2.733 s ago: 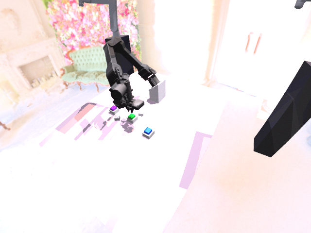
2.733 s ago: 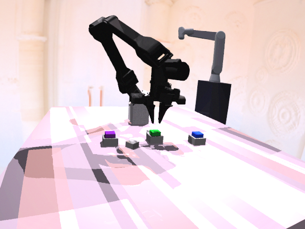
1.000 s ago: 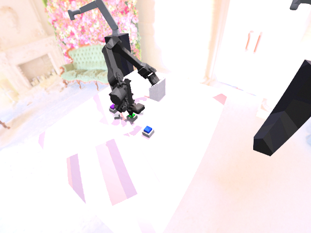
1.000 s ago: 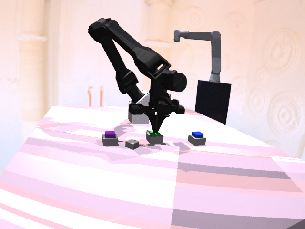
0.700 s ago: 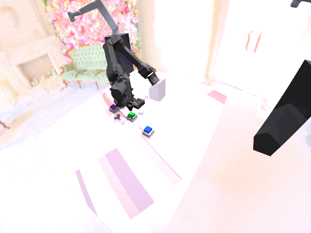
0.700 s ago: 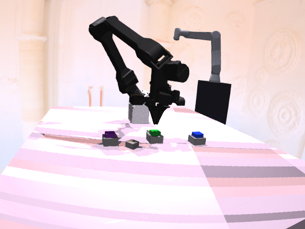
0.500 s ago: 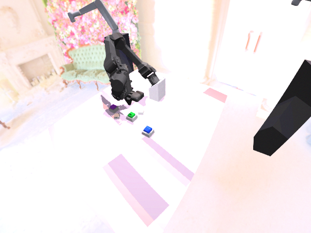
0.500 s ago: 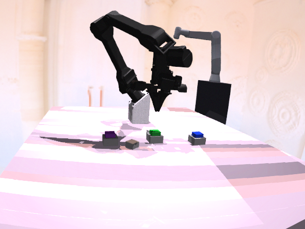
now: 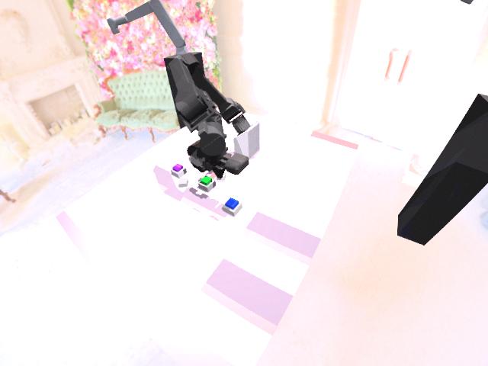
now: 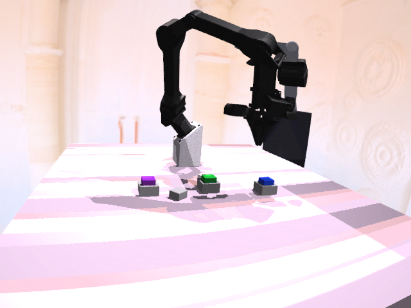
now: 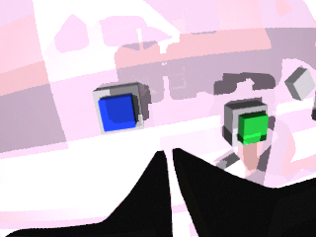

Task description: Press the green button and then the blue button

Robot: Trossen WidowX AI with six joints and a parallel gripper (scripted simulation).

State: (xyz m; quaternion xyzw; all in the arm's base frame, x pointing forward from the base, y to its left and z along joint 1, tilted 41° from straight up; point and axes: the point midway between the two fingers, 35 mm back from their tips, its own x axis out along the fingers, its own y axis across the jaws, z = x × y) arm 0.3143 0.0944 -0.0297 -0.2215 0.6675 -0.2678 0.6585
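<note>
The blue button lies 100 mm below my gripper tip and 40 mm to the left of it. Also, from my gripper tip: green button 110 mm to the right, 100 mm below, 50 mm behind; small grey block 200 mm to the right, 120 mm below, 10 mm behind; purple button 270 mm to the right, 100 mm below, 50 mm behind.
</note>
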